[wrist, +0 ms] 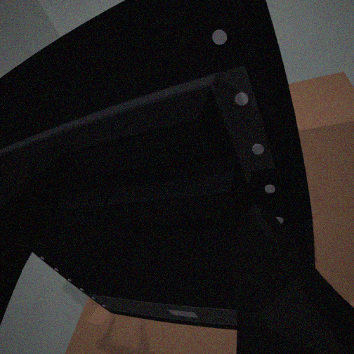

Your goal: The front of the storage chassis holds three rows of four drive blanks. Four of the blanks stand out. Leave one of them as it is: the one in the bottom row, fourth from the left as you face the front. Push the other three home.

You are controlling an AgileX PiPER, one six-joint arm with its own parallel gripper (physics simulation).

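Observation:
A near-black body (pixel 150 240) with pale round dots along its right side fills most of the wrist view. It is too dark to tell how much of it is the storage chassis and how much is my gripper. A faint ledge runs across its upper part, and a dark strip with a small grey patch (pixel 183 313) lies along its lower edge. No row of drive blanks can be made out, nor which blanks stand out. My fingertips cannot be told apart from the dark shapes, so their opening and any contact are hidden.
A brown surface (pixel 200 342) shows at the bottom, with a faint forked shadow (pixel 122 344) on it. More brown surfaces (pixel 327 175) show at the right. Grey background shows at the upper corners and lower left.

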